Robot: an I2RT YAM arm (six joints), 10 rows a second.
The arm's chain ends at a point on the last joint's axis. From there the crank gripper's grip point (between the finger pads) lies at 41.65 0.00 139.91 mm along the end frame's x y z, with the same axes.
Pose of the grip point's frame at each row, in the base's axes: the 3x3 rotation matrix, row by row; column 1 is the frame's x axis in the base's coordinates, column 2 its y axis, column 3 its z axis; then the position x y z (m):
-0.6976 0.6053 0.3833; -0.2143 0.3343 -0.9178; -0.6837 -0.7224 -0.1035; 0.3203 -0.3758 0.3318
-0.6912 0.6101 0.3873; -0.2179 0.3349 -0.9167; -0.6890 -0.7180 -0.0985; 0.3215 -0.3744 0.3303
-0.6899 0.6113 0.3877; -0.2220 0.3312 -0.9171; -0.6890 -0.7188 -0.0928; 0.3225 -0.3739 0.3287
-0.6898 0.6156 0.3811; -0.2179 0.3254 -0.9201; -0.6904 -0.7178 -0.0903; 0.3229 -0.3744 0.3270
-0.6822 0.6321 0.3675; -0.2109 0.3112 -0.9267; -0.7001 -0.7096 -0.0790; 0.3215 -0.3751 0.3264
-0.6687 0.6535 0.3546; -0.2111 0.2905 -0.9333; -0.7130 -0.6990 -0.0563; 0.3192 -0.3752 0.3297
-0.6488 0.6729 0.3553; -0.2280 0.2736 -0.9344; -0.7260 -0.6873 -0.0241; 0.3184 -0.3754 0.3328
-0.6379 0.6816 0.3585; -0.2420 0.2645 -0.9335; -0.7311 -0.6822 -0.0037; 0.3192 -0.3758 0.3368
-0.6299 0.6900 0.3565; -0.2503 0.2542 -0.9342; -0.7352 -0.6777 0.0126; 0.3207 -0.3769 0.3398
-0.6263 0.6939 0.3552; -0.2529 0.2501 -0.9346; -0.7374 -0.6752 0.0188; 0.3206 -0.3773 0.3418
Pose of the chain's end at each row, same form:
-0.6976 0.6053 0.3833; -0.2143 0.3343 -0.9178; -0.6837 -0.7224 -0.1035; 0.2957 -0.2385 0.3748
-0.6912 0.6101 0.3873; -0.2179 0.3349 -0.9167; -0.6890 -0.7180 -0.0985; 0.2961 -0.2371 0.3728
-0.6899 0.6113 0.3877; -0.2220 0.3312 -0.9171; -0.6890 -0.7188 -0.0928; 0.2970 -0.2363 0.3704
-0.6898 0.6156 0.3811; -0.2179 0.3254 -0.9201; -0.6904 -0.7178 -0.0903; 0.2983 -0.2366 0.3684
-0.6822 0.6321 0.3675; -0.2109 0.3112 -0.9267; -0.7001 -0.7096 -0.0790; 0.2985 -0.2367 0.3666
-0.6687 0.6535 0.3546; -0.2111 0.2905 -0.9333; -0.7130 -0.6990 -0.0563; 0.2974 -0.2358 0.3673
-0.6488 0.6729 0.3553; -0.2280 0.2736 -0.9344; -0.7260 -0.6873 -0.0241; 0.2957 -0.2352 0.3664
-0.6379 0.6816 0.3585; -0.2420 0.2645 -0.9335; -0.7311 -0.6822 -0.0037; 0.2956 -0.2351 0.3678
-0.6299 0.6900 0.3565; -0.2503 0.2542 -0.9342; -0.7352 -0.6777 0.0126; 0.2971 -0.2358 0.3687
-0.6263 0.6939 0.3552; -0.2529 0.2501 -0.9346; -0.7374 -0.6752 0.0188; 0.2970 -0.2360 0.3699

